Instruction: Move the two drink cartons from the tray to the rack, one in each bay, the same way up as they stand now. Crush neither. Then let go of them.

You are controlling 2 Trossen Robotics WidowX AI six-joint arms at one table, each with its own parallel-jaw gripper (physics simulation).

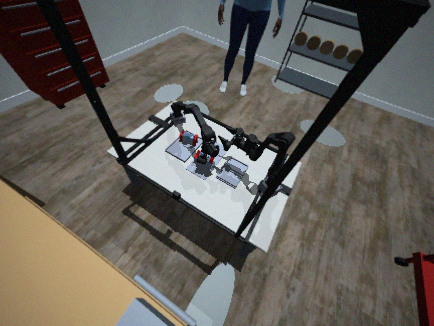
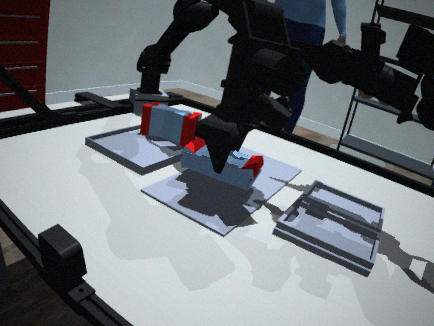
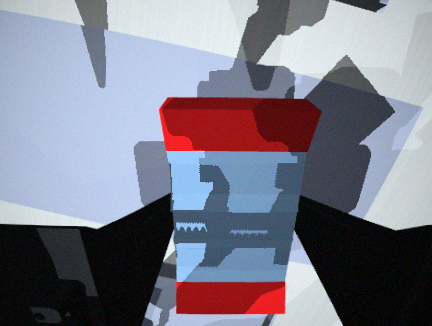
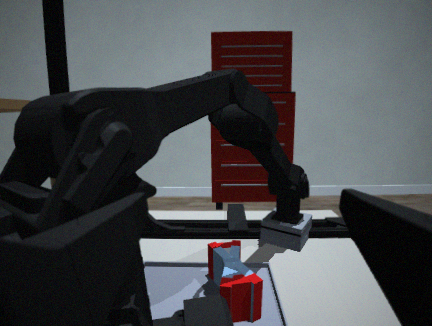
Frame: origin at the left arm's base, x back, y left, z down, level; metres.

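Where they show: left gripper, between the fingertips: [image 2: 225, 165] [image 3: 232, 199]; right gripper, between the fingertips: [image 1: 222, 131] [image 2: 300, 45] [image 4: 242, 200]; left arm's base, origin of its link: [image 1: 177, 114] [image 2: 149, 91] [image 4: 287, 217].
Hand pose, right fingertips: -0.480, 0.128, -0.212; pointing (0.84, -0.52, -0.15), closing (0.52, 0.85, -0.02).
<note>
Each offset is from my right fingertips to the top centre of the thing, as dx, dy, dz. Level surfaces: height alone.
My left gripper [image 1: 203, 157] [image 2: 219, 163] [image 3: 232, 199] is shut on a blue drink carton with red ends @(-0.001, -0.109, +0.207) [image 1: 206, 158] [image 2: 236, 176] [image 3: 234, 181]. The carton lies on its side, very low over the flat pale mat @(dz +0.264) [image 1: 198, 172] [image 2: 164, 194] [image 3: 101, 129] in the middle of the table. I cannot tell whether it touches the mat. The second carton @(+0.219, -0.135, +0.194) [image 1: 188, 138] [image 2: 167, 123] [image 4: 238, 281] lies in the tray @(+0.188, -0.175, +0.252) [image 1: 177, 152] [image 2: 119, 155] on the left. The rack @(-0.159, +0.044, +0.248) [image 1: 232, 171] [image 2: 313, 240] with two empty bays lies on the right. My right gripper [image 1: 222, 141] is open and empty, held above the table behind the mat.
A black frame [image 1: 89, 94] stands around the table. A person [image 1: 248, 42] stands behind it. A red drawer cabinet [image 1: 73, 65] [image 4: 251, 113] is at the far left and a shelf unit [image 1: 291, 48] at the far right.
</note>
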